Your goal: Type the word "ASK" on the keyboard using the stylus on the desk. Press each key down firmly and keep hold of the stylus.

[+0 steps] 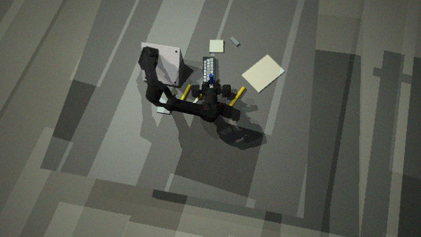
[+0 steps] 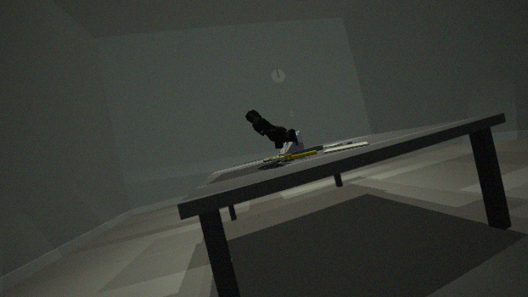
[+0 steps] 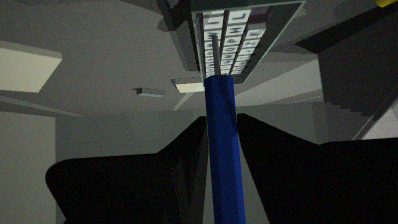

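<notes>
Now: gripper tip 6 cm past the marker, 10 cm to the left of it and 8 cm above it. Also, from my gripper tip: cream note: 4 cm behind, 25 cm to the left, 9 cm below; thin grey stylus tip: 5 cm below; blue stylus: 1 cm below.
</notes>
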